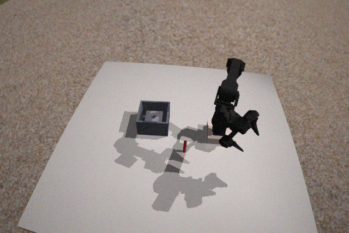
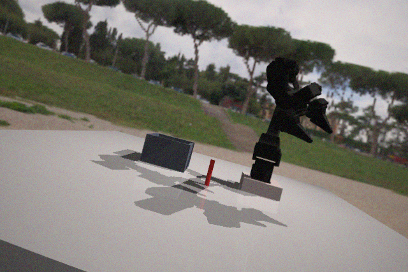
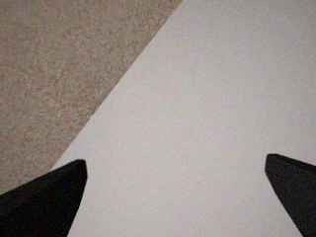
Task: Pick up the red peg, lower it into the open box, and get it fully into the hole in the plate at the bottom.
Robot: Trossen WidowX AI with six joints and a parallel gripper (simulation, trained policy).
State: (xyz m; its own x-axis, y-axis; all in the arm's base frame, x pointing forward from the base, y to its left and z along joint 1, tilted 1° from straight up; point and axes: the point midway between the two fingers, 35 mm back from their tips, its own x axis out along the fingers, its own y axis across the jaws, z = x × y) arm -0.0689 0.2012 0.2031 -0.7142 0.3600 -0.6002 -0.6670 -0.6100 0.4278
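My gripper tip is now 260 mm short of the red peg, 180 mm above it and 100 mm to the left of it. Round my gripper tip: grey box 440 mm ahead, 260 mm to the right, 200 mm below; grey plate 440 mm ahead, 260 mm to the right, 180 mm below.
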